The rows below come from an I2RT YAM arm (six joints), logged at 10 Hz.
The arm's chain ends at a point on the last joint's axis. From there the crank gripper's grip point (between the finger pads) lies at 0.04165 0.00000 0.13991 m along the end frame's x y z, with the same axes.
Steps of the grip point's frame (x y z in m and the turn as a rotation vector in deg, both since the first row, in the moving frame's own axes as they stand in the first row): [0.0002, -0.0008, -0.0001, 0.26, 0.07, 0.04]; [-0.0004, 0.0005, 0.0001, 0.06, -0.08, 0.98]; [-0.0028, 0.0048, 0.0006, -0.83, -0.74, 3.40]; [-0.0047, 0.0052, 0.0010, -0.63, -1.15, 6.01]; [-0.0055, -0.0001, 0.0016, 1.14, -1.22, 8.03]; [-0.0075, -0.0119, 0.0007, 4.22, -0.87, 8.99]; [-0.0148, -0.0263, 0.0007, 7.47, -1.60, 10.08]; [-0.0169, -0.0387, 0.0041, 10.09, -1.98, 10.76]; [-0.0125, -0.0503, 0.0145, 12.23, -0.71, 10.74]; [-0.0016, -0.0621, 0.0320, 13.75, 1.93, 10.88]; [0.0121, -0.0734, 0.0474, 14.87, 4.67, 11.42]
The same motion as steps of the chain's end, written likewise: [0.0000, -0.0002, 0.0000, 0.26, 0.07, 0.04]; [-0.0002, -0.0001, 0.0000, 0.06, -0.08, 0.98]; [-0.0009, 0.0004, 0.0001, -0.83, -0.74, 3.40]; [-0.0016, -0.0006, 0.0002, -0.63, -1.15, 6.01]; [-0.0023, -0.0029, 0.0007, 1.14, -1.22, 8.03]; [-0.0057, -0.0080, 0.0002, 4.22, -0.87, 8.99]; [-0.0119, -0.0151, 0.0003, 7.47, -1.60, 10.08]; [-0.0137, -0.0215, 0.0042, 10.09, -1.98, 10.76]; [-0.0128, -0.0283, 0.0163, 12.23, -0.71, 10.74]; [-0.0086, -0.0374, 0.0365, 13.75, 1.93, 10.88]; [-0.0017, -0.0475, 0.0548, 14.87, 4.67, 11.42]
